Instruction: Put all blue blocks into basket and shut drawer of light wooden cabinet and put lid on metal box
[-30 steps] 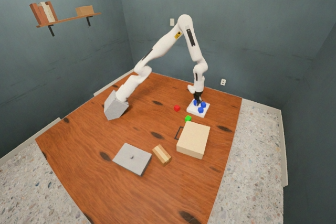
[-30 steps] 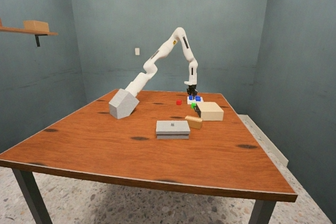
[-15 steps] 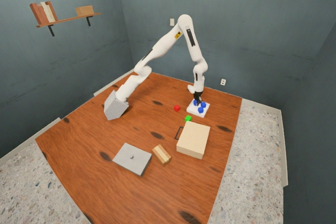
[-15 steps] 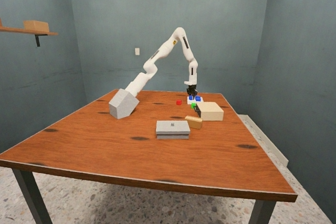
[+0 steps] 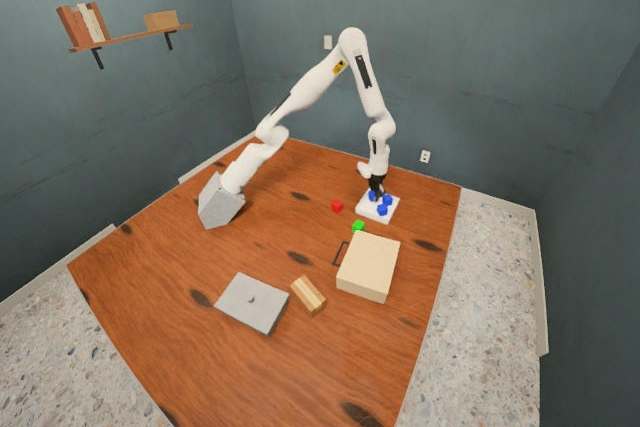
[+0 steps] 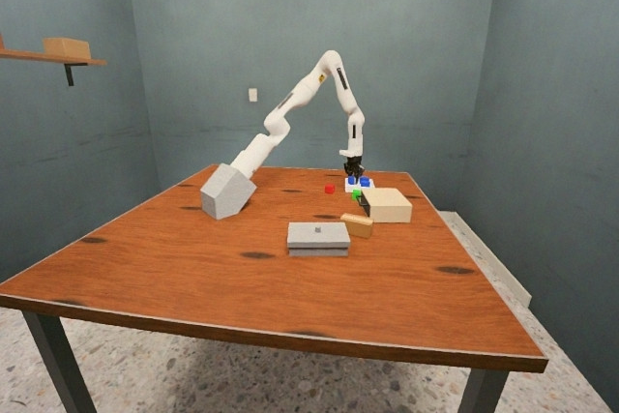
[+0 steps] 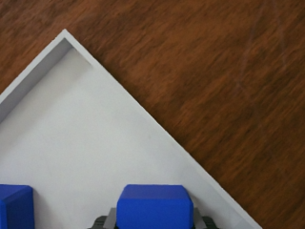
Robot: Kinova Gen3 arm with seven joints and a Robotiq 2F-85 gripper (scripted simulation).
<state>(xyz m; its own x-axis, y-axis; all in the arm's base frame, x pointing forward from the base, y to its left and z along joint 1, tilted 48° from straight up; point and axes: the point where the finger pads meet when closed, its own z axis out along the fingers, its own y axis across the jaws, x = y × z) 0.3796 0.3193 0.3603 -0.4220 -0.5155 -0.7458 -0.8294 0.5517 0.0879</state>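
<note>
My hand is 40 mm short of the white basket, 20 mm to the left of it and 20 mm above it. The rest, counted from my hand: light wooden cabinet (210 mm ahead, 290 mm to the right); then green block (70 mm ahead, 180 mm to the right, 10 mm below); then red block (70 mm behind, 160 mm to the right, 10 mm below).
</note>
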